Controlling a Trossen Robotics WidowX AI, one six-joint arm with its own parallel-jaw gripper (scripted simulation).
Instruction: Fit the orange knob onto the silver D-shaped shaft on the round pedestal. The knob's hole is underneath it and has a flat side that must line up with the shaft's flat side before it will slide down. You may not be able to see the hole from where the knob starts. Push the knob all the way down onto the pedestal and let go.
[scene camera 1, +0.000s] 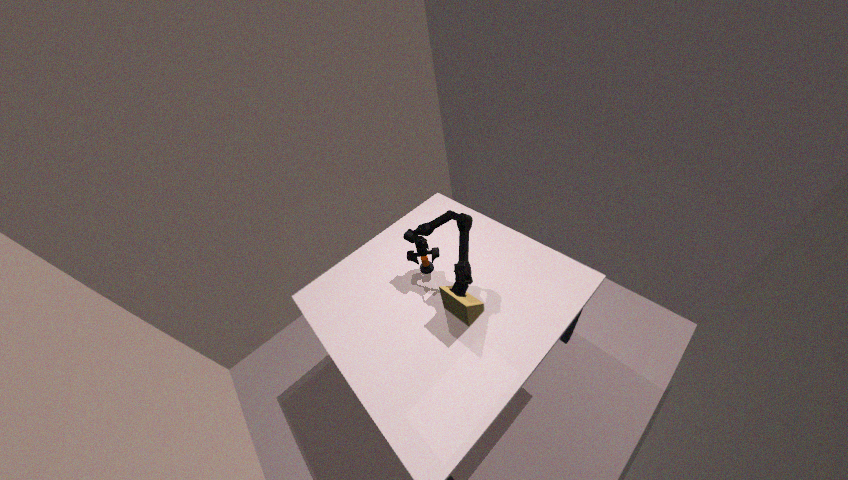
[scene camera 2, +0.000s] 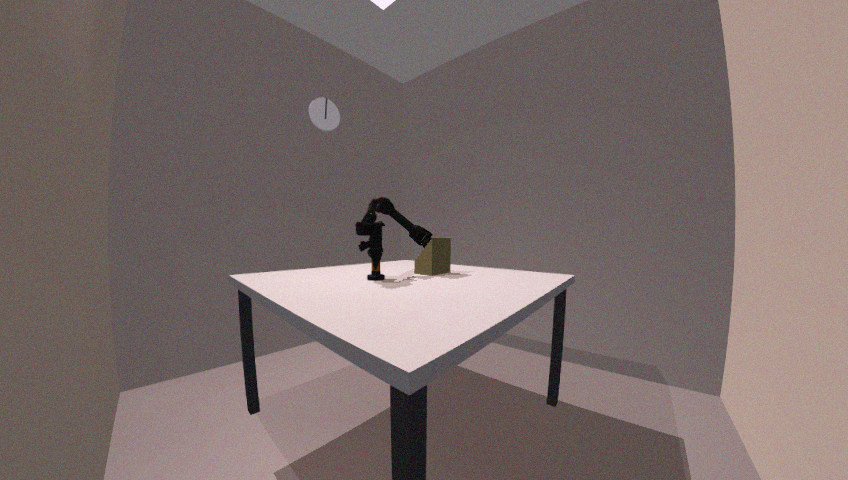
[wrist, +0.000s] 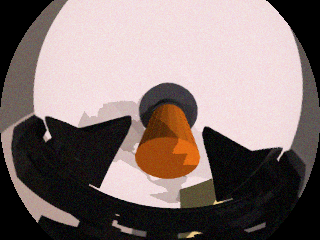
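Note:
Nothing is held in my gripper (wrist: 168, 125), and it is open. I can also see an orange knob (wrist: 167, 149), and with the knob there is a round pedestal (wrist: 168, 93) in sight.

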